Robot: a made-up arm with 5 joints. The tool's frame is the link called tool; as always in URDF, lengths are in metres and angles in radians. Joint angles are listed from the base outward.
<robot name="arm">
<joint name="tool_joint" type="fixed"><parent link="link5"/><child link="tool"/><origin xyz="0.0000 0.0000 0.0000" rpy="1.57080 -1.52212 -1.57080"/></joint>
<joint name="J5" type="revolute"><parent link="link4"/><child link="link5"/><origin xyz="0.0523 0.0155 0.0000" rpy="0.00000 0.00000 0.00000"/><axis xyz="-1 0 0"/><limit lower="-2.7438" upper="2.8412"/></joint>
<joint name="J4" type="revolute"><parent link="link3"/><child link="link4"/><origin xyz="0.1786 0.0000 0.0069" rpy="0.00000 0.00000 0.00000"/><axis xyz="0 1 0"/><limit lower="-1.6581" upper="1.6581"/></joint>
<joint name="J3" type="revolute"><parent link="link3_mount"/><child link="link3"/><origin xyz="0.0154 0.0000 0.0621" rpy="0.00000 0.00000 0.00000"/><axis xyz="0 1 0"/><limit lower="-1.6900" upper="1.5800"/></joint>
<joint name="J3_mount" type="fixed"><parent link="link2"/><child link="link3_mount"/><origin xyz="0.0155 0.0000 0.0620" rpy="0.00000 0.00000 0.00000"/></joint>
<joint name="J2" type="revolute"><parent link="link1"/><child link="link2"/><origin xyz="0.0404 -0.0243 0.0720" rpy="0.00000 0.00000 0.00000"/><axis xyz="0 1 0"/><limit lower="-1.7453" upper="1.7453"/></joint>
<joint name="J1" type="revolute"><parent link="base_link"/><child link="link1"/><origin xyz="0.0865 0.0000 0.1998" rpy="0.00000 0.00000 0.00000"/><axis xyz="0 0 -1"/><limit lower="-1.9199" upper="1.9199"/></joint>
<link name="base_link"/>
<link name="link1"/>
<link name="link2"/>
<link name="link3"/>
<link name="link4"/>
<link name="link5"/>
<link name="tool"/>
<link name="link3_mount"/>
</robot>
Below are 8 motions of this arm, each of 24 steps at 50 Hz.
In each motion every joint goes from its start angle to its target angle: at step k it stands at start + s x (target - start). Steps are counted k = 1, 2, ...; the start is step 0. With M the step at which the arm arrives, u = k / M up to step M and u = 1 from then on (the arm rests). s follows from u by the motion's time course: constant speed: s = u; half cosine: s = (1 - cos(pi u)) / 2; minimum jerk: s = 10 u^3 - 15 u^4 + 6 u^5.
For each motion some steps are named. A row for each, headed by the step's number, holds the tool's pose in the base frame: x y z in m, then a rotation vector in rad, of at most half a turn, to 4 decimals.
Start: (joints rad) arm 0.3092 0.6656 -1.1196 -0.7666 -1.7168
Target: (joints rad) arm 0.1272 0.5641 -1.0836 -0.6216 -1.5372
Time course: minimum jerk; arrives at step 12
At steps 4, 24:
4: 0.3874 -0.0927 0.4880 1.9363 -2.1707 -0.4539
24: 0.3892 -0.0476 0.5024 1.8813 -2.1051 -0.4655

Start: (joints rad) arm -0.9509 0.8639 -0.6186 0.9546 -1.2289
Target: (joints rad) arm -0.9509 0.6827 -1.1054 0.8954 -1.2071
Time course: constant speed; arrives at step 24
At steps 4, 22, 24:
4: 0.3003 0.2844 0.2692 0.4432 -0.2187 -0.3165
22: 0.2988 0.2823 0.3910 0.9300 -0.4684 -0.2786
24: 0.2966 0.2792 0.4043 0.9838 -0.4966 -0.2735

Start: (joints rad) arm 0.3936 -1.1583 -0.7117 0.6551 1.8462
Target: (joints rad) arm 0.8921 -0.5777 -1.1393 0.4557 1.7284
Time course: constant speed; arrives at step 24
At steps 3, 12, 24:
3: -0.0009 0.0331 0.5759 -2.5640 -1.2431 0.3103
12: 0.0305 0.0310 0.5977 -2.6439 -1.0562 0.2490
24: 0.0681 0.0088 0.6181 -2.7359 -0.8012 0.1706

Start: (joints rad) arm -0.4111 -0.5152 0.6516 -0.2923 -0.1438
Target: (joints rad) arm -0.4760 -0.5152 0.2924 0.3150 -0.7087
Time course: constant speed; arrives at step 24
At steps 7, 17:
7: 0.3056 0.0908 0.4006 0.6346 -1.5281 0.0554
17: 0.3012 0.0958 0.4219 0.7776 -1.3431 -0.1072

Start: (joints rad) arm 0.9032 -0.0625 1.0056 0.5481 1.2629
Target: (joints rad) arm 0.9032 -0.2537 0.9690 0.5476 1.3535
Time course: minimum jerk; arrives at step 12
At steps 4, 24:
4: 0.1923 -0.1485 0.2115 -0.1123 -0.0617 0.3296
24: 0.1999 -0.1581 0.2379 -0.2768 -0.1395 0.3984

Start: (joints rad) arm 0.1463 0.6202 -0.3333 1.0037 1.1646
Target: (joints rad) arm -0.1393 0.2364 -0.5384 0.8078 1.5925
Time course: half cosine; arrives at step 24
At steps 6, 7, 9, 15, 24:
6: 0.4132 -0.0431 0.2831 -0.2481 -0.3321 1.0595
7: 0.4147 -0.0386 0.2907 -0.2744 -0.3648 1.0910
9: 0.4170 -0.0281 0.3085 -0.3366 -0.4399 1.1613
15: 0.4138 0.0079 0.3701 -0.5642 -0.6973 1.3733
24: 0.3984 0.0348 0.4196 -0.7684 -0.9082 1.5054

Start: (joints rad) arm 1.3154 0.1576 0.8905 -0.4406 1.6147
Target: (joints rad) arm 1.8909 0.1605 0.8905 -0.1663 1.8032
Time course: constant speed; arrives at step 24
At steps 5, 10, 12, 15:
5: 0.1084 -0.2258 0.2058 -0.9054 -0.0458 0.1582
10: 0.0812 -0.2248 0.2034 -0.8477 0.0247 0.0840
12: 0.0705 -0.2235 0.2025 -0.8233 0.0502 0.0538
15: 0.0546 -0.2205 0.2011 -0.7854 0.0857 0.0083

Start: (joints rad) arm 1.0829 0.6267 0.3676 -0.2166 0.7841
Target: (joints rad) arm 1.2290 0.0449 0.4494 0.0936 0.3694
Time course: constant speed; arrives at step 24
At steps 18, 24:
18: 0.1839 -0.2688 0.2587 -0.6924 -0.6612 -0.7102
24: 0.1723 -0.2676 0.2867 -0.7102 -0.7253 -0.8320

